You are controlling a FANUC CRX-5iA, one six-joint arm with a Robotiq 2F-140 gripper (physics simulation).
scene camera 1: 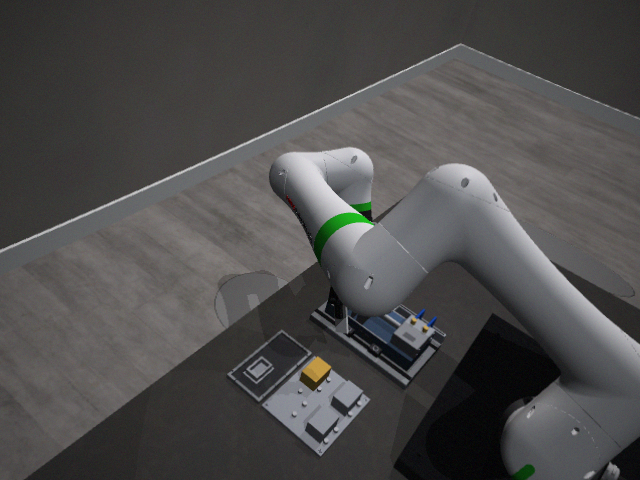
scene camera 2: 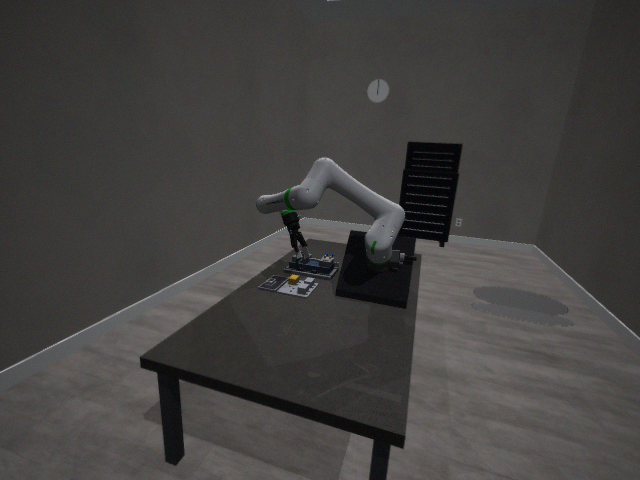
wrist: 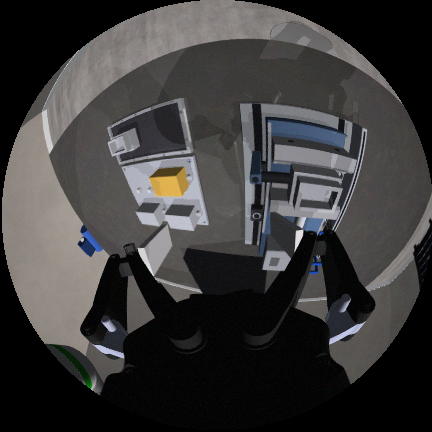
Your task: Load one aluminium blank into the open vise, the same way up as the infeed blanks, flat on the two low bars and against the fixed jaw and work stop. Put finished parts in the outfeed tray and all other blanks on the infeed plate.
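Frame: origin at the arm's base, x right, y back, z down, level; centimetres.
Seen in the pictures: gripper, between the fingertips: (scene camera 1: 356,323) (scene camera 2: 303,257) (wrist: 219,229); arm's base, origin of its link: (scene camera 2: 379,259).
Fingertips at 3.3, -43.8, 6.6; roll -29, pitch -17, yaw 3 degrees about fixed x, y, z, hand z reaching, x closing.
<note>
Offsets run from my fingertips to a thing's top centre, as dx, dy, dz. "*": to the spot under its first point. Level surfaces: height alone.
My gripper (scene camera 2: 301,254) (wrist: 219,229) is open and empty, above the vise's left part in scene camera 2; the arm partly hides it in scene camera 1. The vise {+11.4, +1.6, +2.3} (scene camera 1: 377,330) (scene camera 2: 312,266) (wrist: 305,131) holds a silver pocketed part {+11.2, -4.8, +0.7} (wrist: 302,197) between its jaws, beside the work stop {* +4.3, -6.3, +4.1} (wrist: 256,167). Two plain grey blanks {-11.9, +7.8, +7.8} (scene camera 1: 347,396) {-20.9, +7.4, +7.8} (scene camera 1: 322,422) (wrist: 150,214) (wrist: 181,216) and a yellow block {-11.8, -1.5, +7.8} (scene camera 1: 315,372) (scene camera 2: 293,279) (wrist: 169,181) stand on the infeed plate {-16.3, +2.9, +11.4} (scene camera 1: 284,403) (wrist: 135,172). A pocketed silver part {-20.4, -11.6, +8.1} (scene camera 1: 258,368) (wrist: 124,141) lies in the dark outfeed tray (scene camera 1: 244,387) (wrist: 187,125).
A grey block {+10.6, +11.0, +2.6} (scene camera 1: 412,334) with yellow-and-blue fittings stands at one end of the vise. The arm stands on a black base plate (scene camera 2: 372,294) on the dark table {dz +12.2} (scene camera 2: 289,335). The plate and tray adjoin beside the vise.
</note>
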